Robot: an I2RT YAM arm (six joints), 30 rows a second.
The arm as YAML. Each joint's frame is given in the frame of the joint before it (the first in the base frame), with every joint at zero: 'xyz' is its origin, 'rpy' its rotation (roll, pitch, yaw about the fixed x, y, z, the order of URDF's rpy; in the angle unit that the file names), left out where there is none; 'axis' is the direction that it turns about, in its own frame. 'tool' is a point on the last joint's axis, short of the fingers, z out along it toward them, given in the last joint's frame.
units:
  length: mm
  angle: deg
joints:
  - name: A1
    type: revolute
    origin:
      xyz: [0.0, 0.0, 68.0]
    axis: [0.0, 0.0, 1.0]
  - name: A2
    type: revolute
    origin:
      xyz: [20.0, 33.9, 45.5]
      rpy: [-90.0, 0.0, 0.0]
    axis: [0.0, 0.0, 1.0]
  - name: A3
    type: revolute
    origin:
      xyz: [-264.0, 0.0, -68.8]
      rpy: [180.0, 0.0, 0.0]
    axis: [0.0, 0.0, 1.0]
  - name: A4
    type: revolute
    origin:
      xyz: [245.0, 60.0, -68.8]
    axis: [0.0, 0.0, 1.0]
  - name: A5
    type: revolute
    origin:
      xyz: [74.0, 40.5, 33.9]
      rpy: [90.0, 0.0, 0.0]
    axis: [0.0, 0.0, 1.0]
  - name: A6
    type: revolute
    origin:
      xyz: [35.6, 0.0, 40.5]
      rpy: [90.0, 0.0, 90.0]
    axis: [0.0, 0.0, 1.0]
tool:
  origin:
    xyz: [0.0, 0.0, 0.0]
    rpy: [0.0, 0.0, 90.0]
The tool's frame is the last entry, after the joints.
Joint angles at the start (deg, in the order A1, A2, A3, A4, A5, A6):
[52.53 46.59 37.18 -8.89 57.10 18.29]
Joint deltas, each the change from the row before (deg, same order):
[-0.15 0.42 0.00 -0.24 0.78 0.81]
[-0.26 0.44 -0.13 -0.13 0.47 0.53]
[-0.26 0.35 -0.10 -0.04 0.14 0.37]
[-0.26 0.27 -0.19 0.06 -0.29 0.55]
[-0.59 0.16 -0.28 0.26 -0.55 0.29]
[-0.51 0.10 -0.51 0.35 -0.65 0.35]
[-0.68 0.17 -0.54 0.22 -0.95 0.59]
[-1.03 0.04 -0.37 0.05 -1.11 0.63]
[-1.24 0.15 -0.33 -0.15 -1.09 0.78]
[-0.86 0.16 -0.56 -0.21 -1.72 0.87]
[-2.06 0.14 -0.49 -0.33 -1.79 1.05]
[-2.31 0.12 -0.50 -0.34 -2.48 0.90]
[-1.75 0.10 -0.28 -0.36 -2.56 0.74]
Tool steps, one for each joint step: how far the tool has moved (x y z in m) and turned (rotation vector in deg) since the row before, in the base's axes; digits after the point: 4 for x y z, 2 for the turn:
[0.0010 0.0001 -0.0014 0.12 0.12 -1.03]
[0.0013 0.0001 -0.0021 -0.13 0.24 -0.80]
[0.0012 0.0001 -0.0016 -0.05 0.21 -0.46]
[0.0011 0.0002 -0.0018 0.28 0.25 -0.09]
[0.0016 -0.0007 -0.0018 0.26 0.22 -0.13]
[0.0013 -0.0006 -0.0029 0.28 0.29 0.03]
[0.0017 -0.0008 -0.0035 0.42 0.50 0.09]
[0.0022 -0.0020 -0.0024 0.60 0.46 -0.13]
[0.0027 -0.0024 -0.0028 0.56 0.62 -0.40]
[0.0018 -0.0013 -0.0044 0.61 1.00 0.52]
[0.0040 -0.0045 -0.0042 0.83 1.05 -0.69]
[0.0042 -0.0050 -0.0043 0.95 1.29 -0.31]
[0.0031 -0.0035 -0.0030 1.04 1.19 0.34]

